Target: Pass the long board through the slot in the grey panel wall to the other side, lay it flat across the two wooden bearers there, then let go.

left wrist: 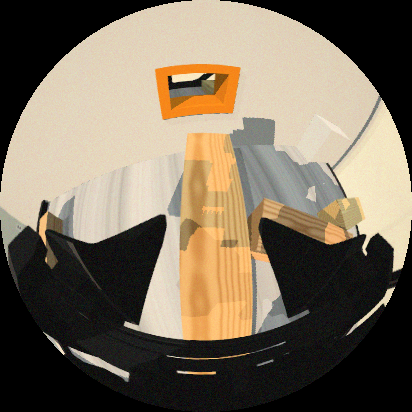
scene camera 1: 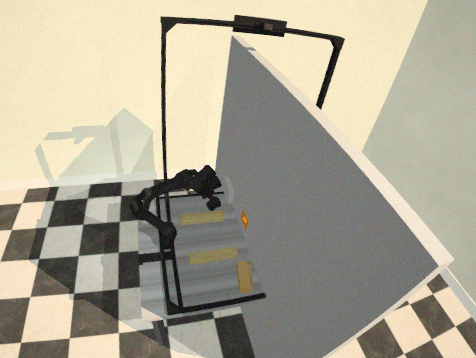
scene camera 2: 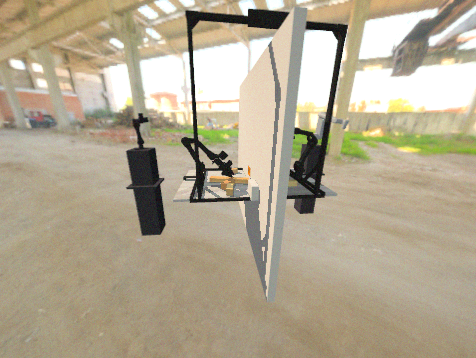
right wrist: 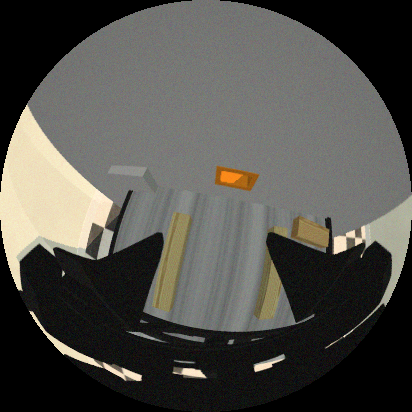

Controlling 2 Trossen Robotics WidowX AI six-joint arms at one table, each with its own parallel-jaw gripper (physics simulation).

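Places are measured from the left arm's base along level axes (x ahead, y left, z up), in centimetres.
Pixels of known places: left gripper, fingertip midpoint: (left wrist: pixel 214 221) (scene camera 2: pixel 233 176); right gripper, fingertip midpoint: (right wrist: pixel 216 238); right arm's base, origin of the base link: (scene camera 1: pixel 166 244) (scene camera 2: pixel 298 177) (right wrist: pixel 215 342).
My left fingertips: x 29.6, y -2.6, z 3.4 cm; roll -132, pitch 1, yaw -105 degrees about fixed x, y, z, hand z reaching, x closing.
Observation:
Ahead of a thing's pixels: the offset from my left fingertips to its top centre. "spot": to the spot under its first point.
The long board @(dz -1.7, dx -3.7, dy +0.6 cm) (left wrist: pixel 212 280) (scene camera 2: pixel 218 178) points at the grey panel wall (left wrist: pixel 100 100) (scene camera 1: pixel 325 200) (scene camera 2: pixel 260 115) (right wrist: pixel 200 90); its far end shows below the orange-rimmed slot @(spot: dz +2.0, dx +13.5, dy -1.6 cm) (left wrist: pixel 197 109) (scene camera 1: pixel 245 220) (right wrist: pixel 237 170). My left gripper (left wrist: pixel 214 221) (scene camera 2: pixel 230 172) is open over the board, one finger at each side of it in the left wrist view. What supports the board is unclear. Across the wall, two wooden bearers @(dz -0.9, dx +39.9, dy -13.1 cm) (scene camera 1: pixel 202 218) @(dz -0.9, dx +38.9, dy +13.3 cm) (scene camera 1: pixel 213 255) (right wrist: pixel 175 260) (right wrist: pixel 267 295) lie side by side. My right gripper (right wrist: pixel 216 238) (scene camera 1: pixel 214 202) is open and empty above them.
A wooden block @(dz -1.5, dx +26.0, dy +28.0 cm) (scene camera 1: pixel 245 276) (right wrist: pixel 310 231) lies near the wall beyond one bearer. On the board's side, a brown block @(dz -0.2, dx -5.2, dy -10.9 cm) (left wrist: pixel 295 220) and a smaller block @(dz -0.3, dx -4.9, dy -23.6 cm) (left wrist: pixel 350 212) lie right of the board. A pale block (left wrist: pixel 320 137) (right wrist: pixel 132 171) stands at the wall. A black frame (scene camera 1: pixel 164 100) surrounds the table.

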